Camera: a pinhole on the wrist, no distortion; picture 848 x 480 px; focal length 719.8 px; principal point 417.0 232.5 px. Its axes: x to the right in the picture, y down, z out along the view. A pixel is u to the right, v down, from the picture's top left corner.
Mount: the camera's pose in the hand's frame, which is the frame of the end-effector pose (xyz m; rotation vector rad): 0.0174 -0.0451 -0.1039 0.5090 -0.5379 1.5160
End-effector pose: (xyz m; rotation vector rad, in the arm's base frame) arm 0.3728 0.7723 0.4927 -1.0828 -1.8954 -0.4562
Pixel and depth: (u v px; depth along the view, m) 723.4 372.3 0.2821
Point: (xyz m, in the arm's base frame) 0.1812 0.8079 0.3658
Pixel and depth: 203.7 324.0 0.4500
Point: -0.0562 0.6233 0.4100
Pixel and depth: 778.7 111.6 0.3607
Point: 0.1025 0.9325 0.4047
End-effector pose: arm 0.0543 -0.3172 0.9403 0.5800 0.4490 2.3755
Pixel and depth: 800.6 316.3 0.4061
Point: 0.3229 -0.1914 1.1654
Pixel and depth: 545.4 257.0 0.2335
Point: 0.1836 -0.1807 0.9596
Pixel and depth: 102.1 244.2 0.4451
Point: 0.3533 0.0559 0.8337
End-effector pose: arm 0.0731 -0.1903 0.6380 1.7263 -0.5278 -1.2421
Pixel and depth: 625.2 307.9 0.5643
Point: -0.3867 -0.2067 0.4039
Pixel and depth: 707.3 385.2 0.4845
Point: -0.3525 -0.1920 0.4930
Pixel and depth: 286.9 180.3 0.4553
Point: -0.1552 -0.1193 0.2645
